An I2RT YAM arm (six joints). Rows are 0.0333 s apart.
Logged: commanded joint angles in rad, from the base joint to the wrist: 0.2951, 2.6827, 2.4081, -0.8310, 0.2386, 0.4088; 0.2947, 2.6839, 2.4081, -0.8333, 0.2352, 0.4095; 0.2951, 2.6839, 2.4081, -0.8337, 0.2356, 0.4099; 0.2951, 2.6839, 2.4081, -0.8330, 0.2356, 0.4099; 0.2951, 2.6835, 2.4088, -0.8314, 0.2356, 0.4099; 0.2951, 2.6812, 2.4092, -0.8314, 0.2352, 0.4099; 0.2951, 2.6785, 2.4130, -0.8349, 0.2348, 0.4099; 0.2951, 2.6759, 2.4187, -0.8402, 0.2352, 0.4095; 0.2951, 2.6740, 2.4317, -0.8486, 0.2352, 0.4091; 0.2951, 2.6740, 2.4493, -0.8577, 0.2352, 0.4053; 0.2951, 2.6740, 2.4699, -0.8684, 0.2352, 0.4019; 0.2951, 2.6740, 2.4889, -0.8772, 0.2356, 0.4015; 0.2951, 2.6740, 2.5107, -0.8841, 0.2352, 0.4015; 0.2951, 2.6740, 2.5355, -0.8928, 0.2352, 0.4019; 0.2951, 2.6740, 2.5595, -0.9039, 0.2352, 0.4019; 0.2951, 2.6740, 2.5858, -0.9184, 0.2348, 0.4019; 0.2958, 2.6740, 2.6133, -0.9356, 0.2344, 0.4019; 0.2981, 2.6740, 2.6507, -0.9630, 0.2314, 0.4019
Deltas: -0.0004, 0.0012, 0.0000, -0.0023, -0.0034, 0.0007; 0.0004, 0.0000, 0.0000, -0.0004, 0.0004, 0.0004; 0.0000, 0.0000, 0.0000, 0.0007, 0.0000, 0.0000; 0.0000, -0.0004, 0.0007, 0.0016, 0.0000, 0.0000; 0.0000, -0.0023, 0.0004, 0.0000, -0.0004, 0.0000; 0.0000, -0.0027, 0.0038, -0.0035, -0.0004, 0.0000; 0.0000, -0.0026, 0.0057, -0.0053, 0.0004, -0.0004; 0.0000, -0.0019, 0.0130, -0.0084, 0.0000, -0.0004; 0.0000, 0.0000, 0.0176, -0.0091, 0.0000, -0.0038; 0.0000, 0.0000, 0.0206, -0.0107, 0.0000, -0.0034; 0.0000, 0.0000, 0.0190, -0.0088, 0.0004, -0.0004; 0.0000, 0.0000, 0.0218, -0.0069, -0.0004, 0.0000; 0.0000, 0.0000, 0.0248, -0.0087, 0.0000, 0.0004; 0.0000, 0.0000, 0.0240, -0.0111, 0.0000, 0.0000; 0.0000, 0.0000, 0.0263, -0.0145, -0.0004, 0.0000; 0.0007, 0.0000, 0.0275, -0.0172, -0.0004, 0.0000; 0.0023, 0.0000, 0.0374, -0.0274, -0.0030, 0.0000
